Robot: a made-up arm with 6 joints. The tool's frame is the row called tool.
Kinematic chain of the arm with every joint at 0, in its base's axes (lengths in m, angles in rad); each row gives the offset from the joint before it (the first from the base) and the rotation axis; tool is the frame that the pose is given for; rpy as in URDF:
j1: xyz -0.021 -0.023 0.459 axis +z
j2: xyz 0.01 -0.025 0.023 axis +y
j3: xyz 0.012 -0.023 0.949 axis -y
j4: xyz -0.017 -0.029 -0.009 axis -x
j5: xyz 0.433 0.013 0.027 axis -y
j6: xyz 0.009 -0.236 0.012 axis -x
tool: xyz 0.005 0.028 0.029 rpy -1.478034 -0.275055 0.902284
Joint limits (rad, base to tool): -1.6..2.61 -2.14..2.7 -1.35..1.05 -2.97..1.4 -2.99..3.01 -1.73..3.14
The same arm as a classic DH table. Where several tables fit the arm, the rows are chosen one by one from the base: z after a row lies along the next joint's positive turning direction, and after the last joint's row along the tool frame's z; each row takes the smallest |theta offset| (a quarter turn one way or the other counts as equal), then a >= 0, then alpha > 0; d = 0 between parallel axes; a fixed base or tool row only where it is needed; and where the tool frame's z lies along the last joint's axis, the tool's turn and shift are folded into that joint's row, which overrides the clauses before.
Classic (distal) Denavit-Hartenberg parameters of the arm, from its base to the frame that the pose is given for. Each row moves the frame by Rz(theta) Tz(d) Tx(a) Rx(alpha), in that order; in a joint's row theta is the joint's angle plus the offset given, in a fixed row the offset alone. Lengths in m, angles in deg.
base (fixed): theta0 47.60  d 0.0000  a -0.0311  alpha 0.00
j1: theta0 -47.60  d 0.4820  a 0.0100  alpha -90.00
j2: theta0 -89.28  d 0.0000  a 0.9491  alpha 180.00
j3: theta0 0.72  d 0.0770  a -0.0090  alpha -90.00
j4: theta0 0.00  d -0.4160  a 0.0270  alpha 90.00
j5: theta0 0.00  d 0.2230  a 0.0120  alpha -90.00
j6: theta0 -8.49  d -0.0562  a 0.0245  alpha -37.16
tool (fixed): theta0 80.96  d 0.0529  a 0.0000  alpha 0.00
Joint limits (deg, base to tool): -91.67..149.54 -122.61..154.70 -77.35..60.16 -170.17..80.21 -171.31..172.46 -99.12..179.91

